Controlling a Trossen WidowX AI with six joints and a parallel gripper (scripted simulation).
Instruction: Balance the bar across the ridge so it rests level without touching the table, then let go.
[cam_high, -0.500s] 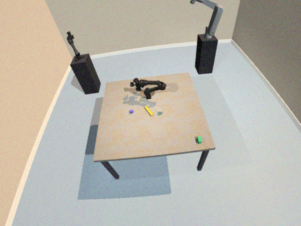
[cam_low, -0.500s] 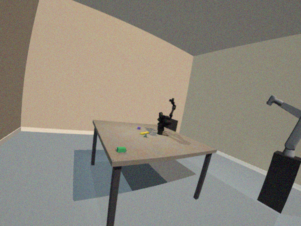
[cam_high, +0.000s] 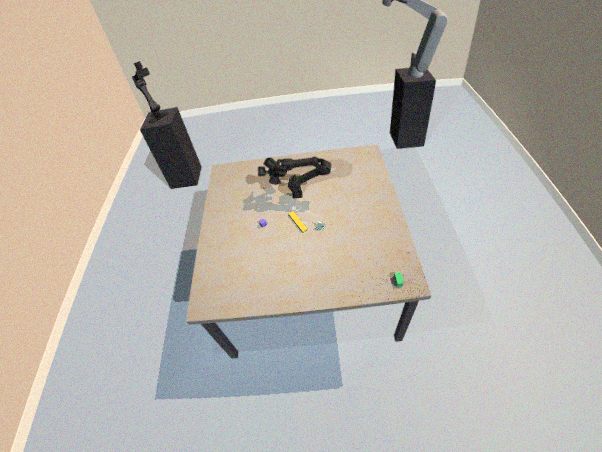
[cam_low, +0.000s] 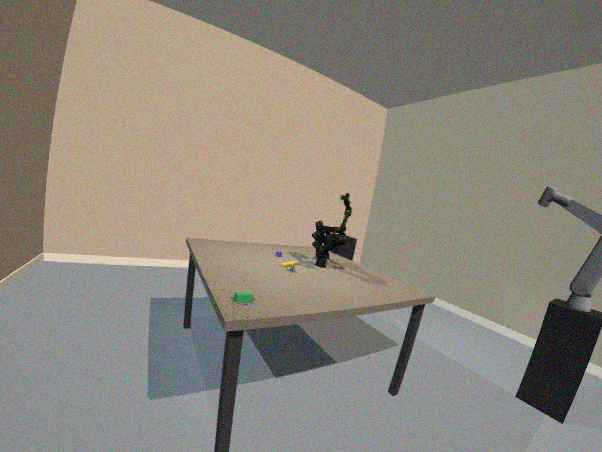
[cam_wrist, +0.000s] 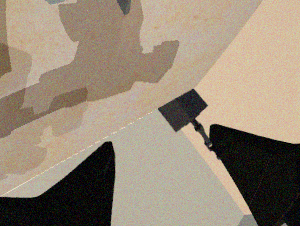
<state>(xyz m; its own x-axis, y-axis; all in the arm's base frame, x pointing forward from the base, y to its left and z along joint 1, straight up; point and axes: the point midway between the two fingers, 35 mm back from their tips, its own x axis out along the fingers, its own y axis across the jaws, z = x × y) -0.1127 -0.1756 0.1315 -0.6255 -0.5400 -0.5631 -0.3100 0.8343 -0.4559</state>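
My gripper tip is now 38 cm short of the yellow bar, 18 cm to the right of it and 10 cm above it. The rest, counted from my gripper tip: green block: 87 cm ahead, 69 cm to the left, 10 cm below; then purple cube: 37 cm ahead, 10 cm below, 4 cm to the right.
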